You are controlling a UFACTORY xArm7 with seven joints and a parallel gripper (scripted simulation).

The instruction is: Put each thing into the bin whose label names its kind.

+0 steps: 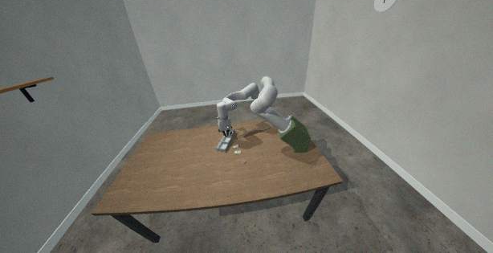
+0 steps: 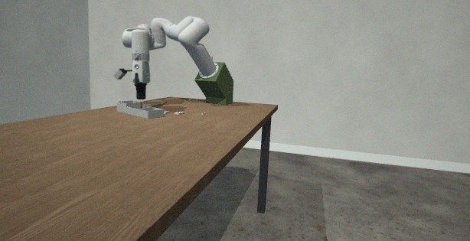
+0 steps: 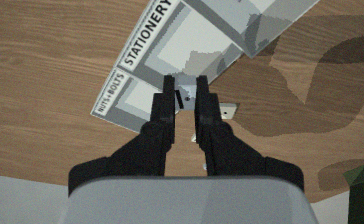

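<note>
My hand is 28 cm to the right of the white ring-shaped part, 8 cm above it and 6 cm past it. The rest, counted from my hand: white domino 10 cm to the left, 8 cm below, 5 cm behind; then cream domino 17 cm to the left, 8 cm below, 5 cm behind; then black cylindrical battery 7 cm to the right, 7 cm below, 5 cm behind.
</note>
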